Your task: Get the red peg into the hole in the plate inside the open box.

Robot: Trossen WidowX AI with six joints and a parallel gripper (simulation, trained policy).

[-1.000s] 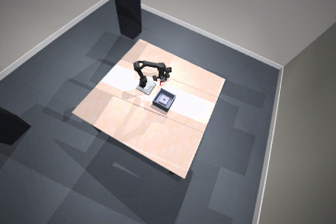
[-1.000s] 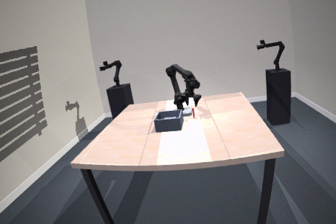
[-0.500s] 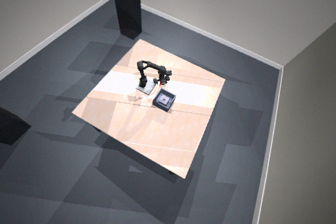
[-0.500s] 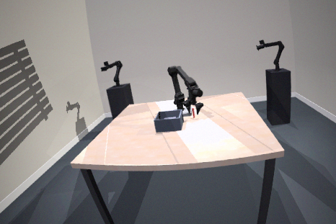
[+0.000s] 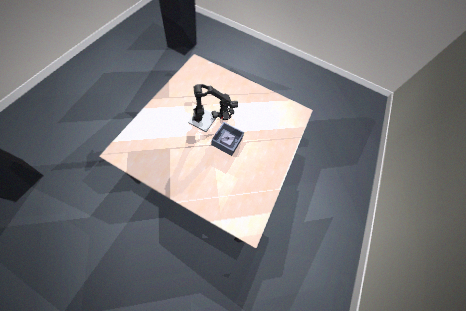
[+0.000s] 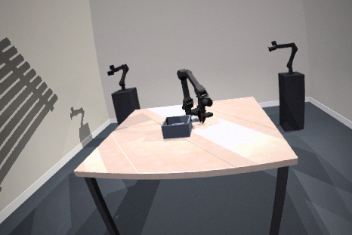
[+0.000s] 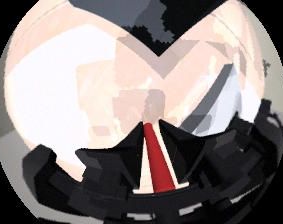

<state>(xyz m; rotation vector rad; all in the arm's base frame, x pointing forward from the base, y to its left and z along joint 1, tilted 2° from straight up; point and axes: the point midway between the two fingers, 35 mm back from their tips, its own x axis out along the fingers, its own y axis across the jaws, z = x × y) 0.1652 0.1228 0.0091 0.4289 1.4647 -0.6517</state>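
My gripper tip is now 1 cm to the right of the red peg and 4 cm below it. Round my gripper tip: dark grey box: 15 cm ahead, 16 cm to the right, 2 cm above.
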